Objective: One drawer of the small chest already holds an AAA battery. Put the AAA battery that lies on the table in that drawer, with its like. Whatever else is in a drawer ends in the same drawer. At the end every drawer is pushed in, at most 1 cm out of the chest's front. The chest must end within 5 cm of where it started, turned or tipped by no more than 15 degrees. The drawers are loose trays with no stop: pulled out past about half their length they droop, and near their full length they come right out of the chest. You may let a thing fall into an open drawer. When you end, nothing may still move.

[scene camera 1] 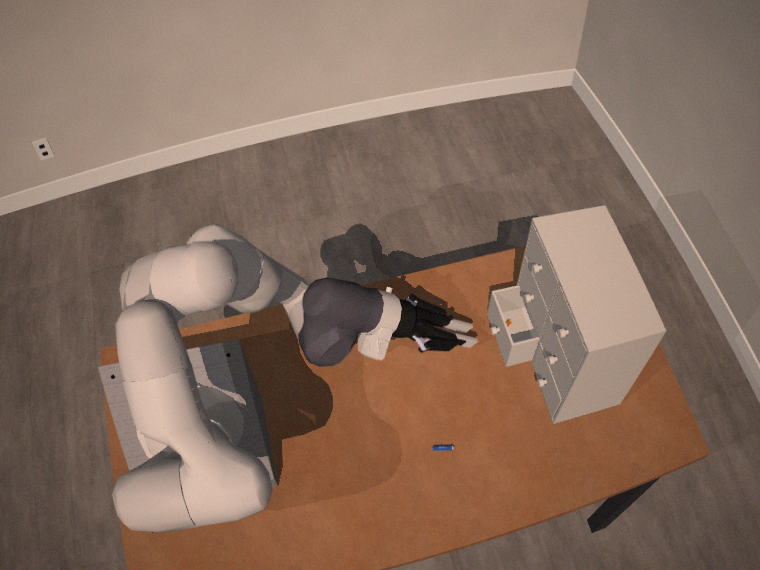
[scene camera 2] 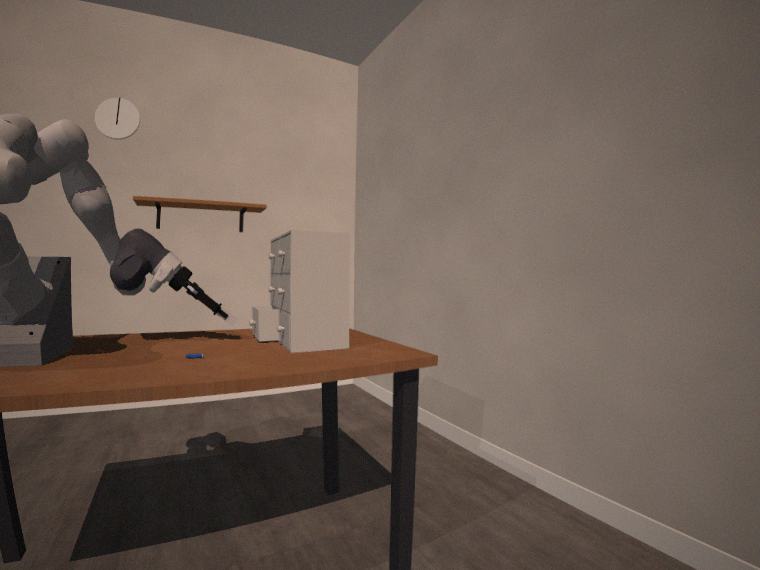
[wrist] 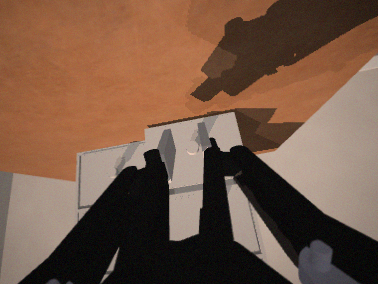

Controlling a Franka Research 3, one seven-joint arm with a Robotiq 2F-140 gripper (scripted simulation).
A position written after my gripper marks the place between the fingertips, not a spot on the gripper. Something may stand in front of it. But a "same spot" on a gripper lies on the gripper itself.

my gripper: scene camera 1; scene camera 2; wrist 186,137
white chest: scene camera 1 620,326; scene camera 2 319,272; wrist 78,209
drawer: scene camera 1; scene camera 2; wrist 189,163
same spot on my gripper: (scene camera 2: 195,291) = (scene camera 1: 427,348)
same spot on drawer: (scene camera 2: 266,321) = (scene camera 1: 519,351)
